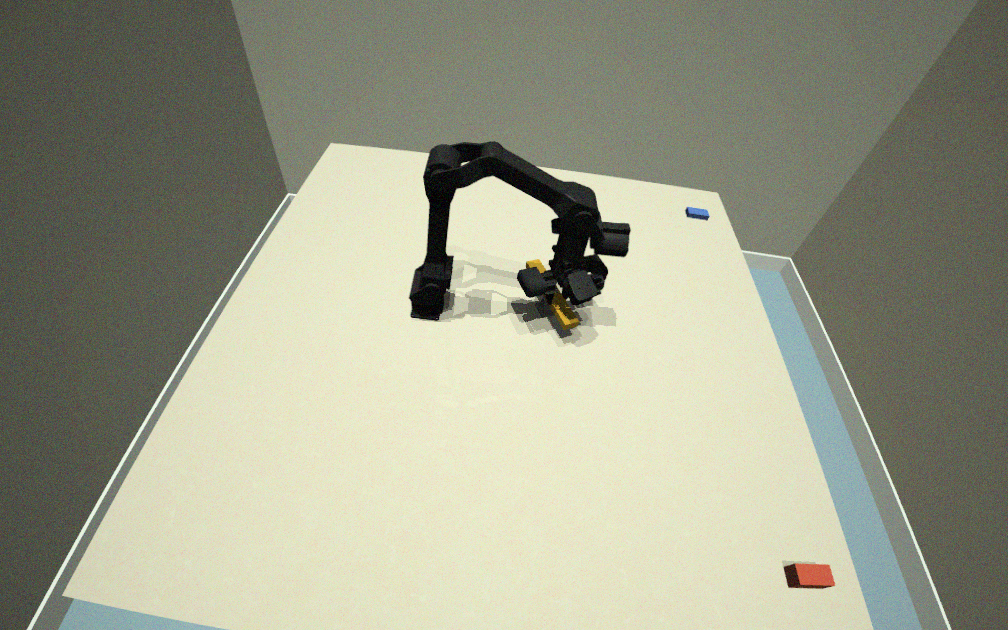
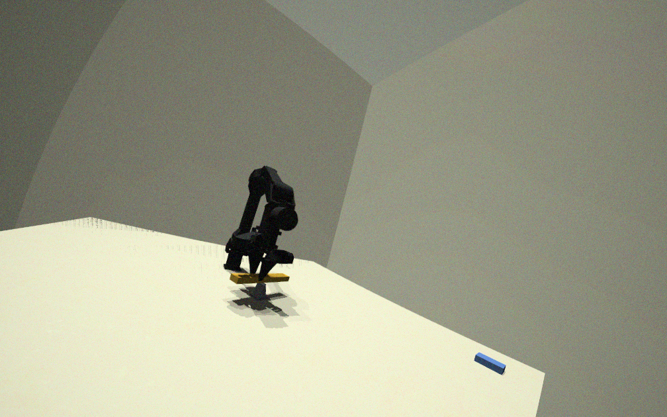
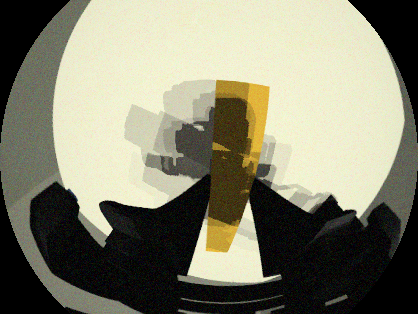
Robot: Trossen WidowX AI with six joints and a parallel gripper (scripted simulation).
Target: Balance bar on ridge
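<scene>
Now: the yellow bar 3 cm to the left of my gripper tip and 1 cm behind it. Also, from my gripper tip: blue block: 49 cm to the left, 45 cm ahead, 5 cm below; then red block: 51 cm to the right, 45 cm ahead, 4 cm below.
</scene>
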